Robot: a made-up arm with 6 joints. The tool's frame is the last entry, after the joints. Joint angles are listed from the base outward.
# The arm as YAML. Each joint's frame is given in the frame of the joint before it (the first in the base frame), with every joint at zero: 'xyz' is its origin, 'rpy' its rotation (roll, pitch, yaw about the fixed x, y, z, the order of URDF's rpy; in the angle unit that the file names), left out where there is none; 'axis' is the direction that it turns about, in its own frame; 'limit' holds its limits. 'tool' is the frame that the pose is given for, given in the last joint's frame.
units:
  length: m
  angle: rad
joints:
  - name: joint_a
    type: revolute
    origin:
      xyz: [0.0, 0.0, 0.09]
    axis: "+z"
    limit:
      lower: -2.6
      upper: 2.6
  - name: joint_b
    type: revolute
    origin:
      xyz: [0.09, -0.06, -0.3]
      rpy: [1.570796, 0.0, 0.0]
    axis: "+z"
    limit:
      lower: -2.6
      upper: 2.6
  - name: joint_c
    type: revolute
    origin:
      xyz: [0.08, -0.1, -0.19]
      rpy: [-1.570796, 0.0, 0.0]
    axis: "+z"
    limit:
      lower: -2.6
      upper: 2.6
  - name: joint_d
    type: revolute
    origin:
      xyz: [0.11, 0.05, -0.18]
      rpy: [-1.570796, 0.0, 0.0]
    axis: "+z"
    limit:
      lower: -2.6
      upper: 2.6
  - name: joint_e
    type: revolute
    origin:
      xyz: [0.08, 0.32, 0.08]
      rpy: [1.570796, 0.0, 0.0]
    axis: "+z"
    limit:
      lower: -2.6
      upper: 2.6
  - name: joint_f
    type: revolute
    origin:
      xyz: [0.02, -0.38, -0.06]
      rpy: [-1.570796, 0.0, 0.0]
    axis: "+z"
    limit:
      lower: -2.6
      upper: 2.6
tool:
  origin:
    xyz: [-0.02, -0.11, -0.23]
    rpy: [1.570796, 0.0, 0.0]
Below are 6 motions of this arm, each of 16 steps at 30 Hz.
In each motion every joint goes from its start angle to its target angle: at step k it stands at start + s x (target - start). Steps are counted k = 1, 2, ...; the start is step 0. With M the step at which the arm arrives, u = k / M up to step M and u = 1 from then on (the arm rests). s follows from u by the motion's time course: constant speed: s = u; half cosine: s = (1 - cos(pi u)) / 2; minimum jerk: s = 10 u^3 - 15 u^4 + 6 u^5.
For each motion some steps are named. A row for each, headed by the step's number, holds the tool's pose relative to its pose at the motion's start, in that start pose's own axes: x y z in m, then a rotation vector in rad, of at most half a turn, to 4 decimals.
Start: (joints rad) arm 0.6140 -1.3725 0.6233 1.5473 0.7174 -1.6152
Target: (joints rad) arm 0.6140 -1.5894 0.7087 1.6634 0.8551 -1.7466
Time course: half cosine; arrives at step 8
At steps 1, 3, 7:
1: -0.0060 0.0022 -0.0037 0.0099 0.0054 -0.0054
3: -0.0500 0.0204 -0.0282 0.0796 0.0434 -0.0463
7: -0.1612 0.0796 -0.0721 0.2414 0.1312 -0.1605

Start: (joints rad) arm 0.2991 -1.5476 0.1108 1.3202 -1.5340 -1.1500
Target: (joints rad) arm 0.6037 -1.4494 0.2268 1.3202 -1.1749 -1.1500
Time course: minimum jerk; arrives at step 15
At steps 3, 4, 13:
3: 0.0016 0.0042 -0.0116 0.0058 -0.0116 -0.0008
4: 0.0037 0.0087 -0.0245 0.0120 -0.0246 -0.0013
13: 0.0715 0.0496 -0.1896 0.0764 -0.2110 0.0344

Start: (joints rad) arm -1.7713 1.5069 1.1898 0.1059 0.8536 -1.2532
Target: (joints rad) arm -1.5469 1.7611 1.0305 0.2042 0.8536 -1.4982
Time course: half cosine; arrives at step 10
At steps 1, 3, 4, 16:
1: 0.0044 -0.0049 0.0030 -0.0056 -0.0068 0.0044
3: 0.0379 -0.0402 0.0267 -0.0472 -0.0585 0.0376
4: 0.0641 -0.0656 0.0461 -0.0793 -0.0997 0.0633
16: 0.1888 -0.1648 0.1514 -0.2306 -0.3108 0.1876

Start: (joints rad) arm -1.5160 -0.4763 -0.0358 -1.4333 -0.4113 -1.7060
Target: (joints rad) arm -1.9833 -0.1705 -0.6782 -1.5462 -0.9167 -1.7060
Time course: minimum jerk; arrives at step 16
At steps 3, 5, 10, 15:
3: 0.0085 -0.0154 -0.0005 -0.0371 -0.0385 0.0425
5: 0.0313 -0.0528 0.0012 -0.1367 -0.1459 0.1540
10: 0.1025 -0.1578 0.0270 -0.5283 -0.6504 0.5667
15: 0.1199 -0.1981 0.0320 -0.6983 -0.9411 0.7404

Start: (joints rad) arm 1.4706 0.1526 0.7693 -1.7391 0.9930 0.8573
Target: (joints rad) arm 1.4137 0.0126 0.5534 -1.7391 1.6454 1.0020
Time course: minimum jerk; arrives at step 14
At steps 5, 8, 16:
5: 0.0493 0.0162 0.0441 -0.1217 0.1097 0.0888
8: 0.1369 0.0706 0.0859 -0.3038 0.2836 0.2402
16: 0.2216 0.1524 0.0900 -0.4681 0.4466 0.4000

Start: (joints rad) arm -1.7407 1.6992 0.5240 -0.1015 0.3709 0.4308
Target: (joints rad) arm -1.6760 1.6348 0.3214 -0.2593 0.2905 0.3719
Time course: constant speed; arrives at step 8
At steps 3, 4, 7, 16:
3: -0.0484 -0.0089 -0.0149 0.0491 -0.0757 -0.1013
4: -0.0650 -0.0106 -0.0207 0.0645 -0.1000 -0.1357
7: -0.1156 -0.0115 -0.0399 0.1076 -0.1696 -0.2405
16: -0.1326 -0.0104 -0.0469 0.1209 -0.1918 -0.2760

